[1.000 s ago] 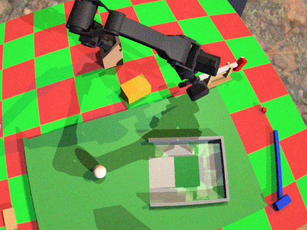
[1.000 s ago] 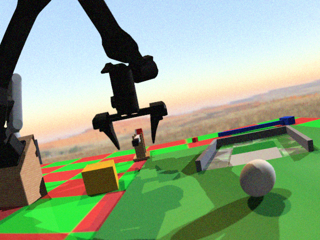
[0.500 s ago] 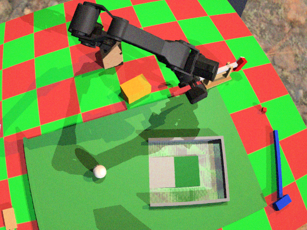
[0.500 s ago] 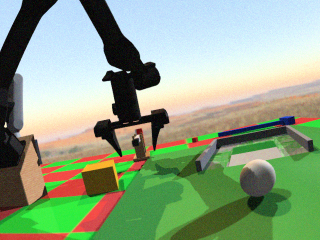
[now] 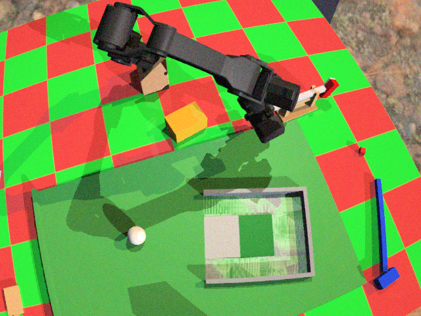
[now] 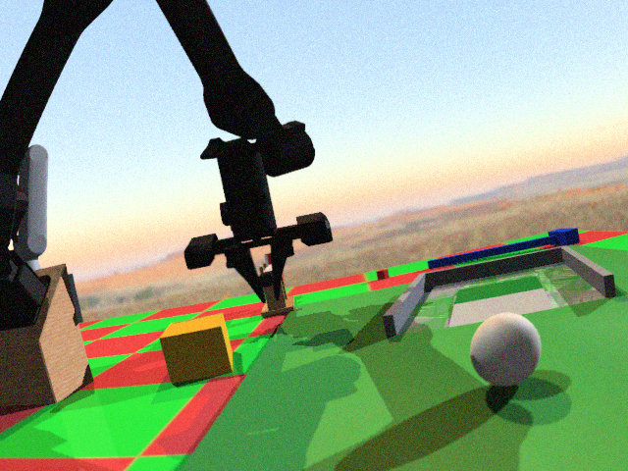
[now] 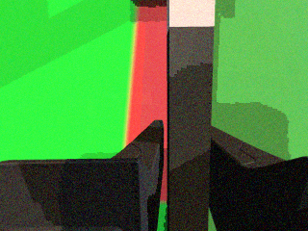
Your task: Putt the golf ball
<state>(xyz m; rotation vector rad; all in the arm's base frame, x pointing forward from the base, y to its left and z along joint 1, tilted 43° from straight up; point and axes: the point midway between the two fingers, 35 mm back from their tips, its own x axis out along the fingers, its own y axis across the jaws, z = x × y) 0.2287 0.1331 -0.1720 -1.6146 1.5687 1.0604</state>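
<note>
Now: the wooden stand 130 mm to the left of my gripper tip and 20 mm behind it. From my gripper tip the other things lie so: green mat: 250 mm to the right, 250 mm ahead, 30 mm below; white golf ball: 370 mm to the right, 200 mm ahead, 10 mm below; small red cube: 260 mm to the left, 160 mm ahead, 20 mm below.
</note>
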